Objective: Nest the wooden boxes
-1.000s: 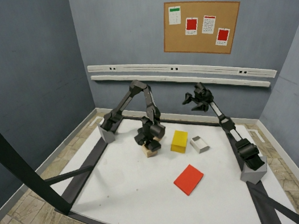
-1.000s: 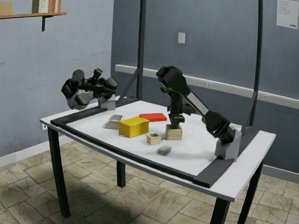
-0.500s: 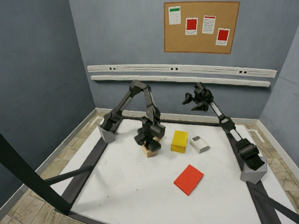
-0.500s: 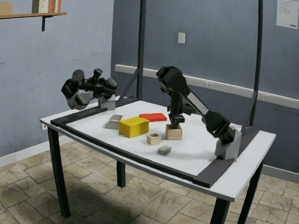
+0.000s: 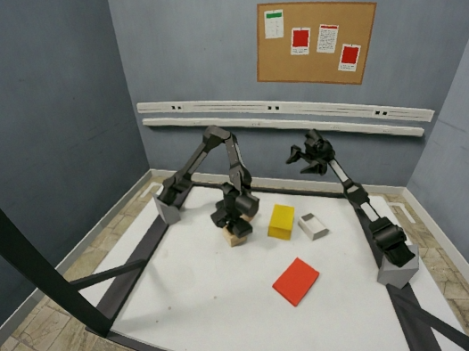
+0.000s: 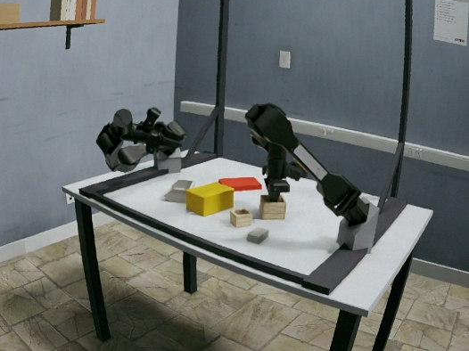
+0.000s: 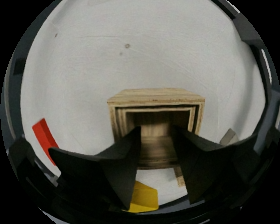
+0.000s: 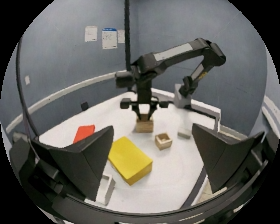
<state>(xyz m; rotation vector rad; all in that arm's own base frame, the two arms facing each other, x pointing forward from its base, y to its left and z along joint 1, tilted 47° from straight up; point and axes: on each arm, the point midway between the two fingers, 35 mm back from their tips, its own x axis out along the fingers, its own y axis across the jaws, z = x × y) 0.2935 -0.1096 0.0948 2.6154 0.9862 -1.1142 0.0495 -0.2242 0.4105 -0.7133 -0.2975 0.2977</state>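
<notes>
My left gripper is now 13 cm short of the small wooden box, 6 cm above it and 2 cm to the left of it. Also, from my left hand: flat red block (26 cm to the right, 11 cm behind, 6 cm below); then grey tray (30 cm to the right, 14 cm ahead, 5 cm below); then small grey block (16 cm ahead, 9 cm to the left, 6 cm below).
</notes>
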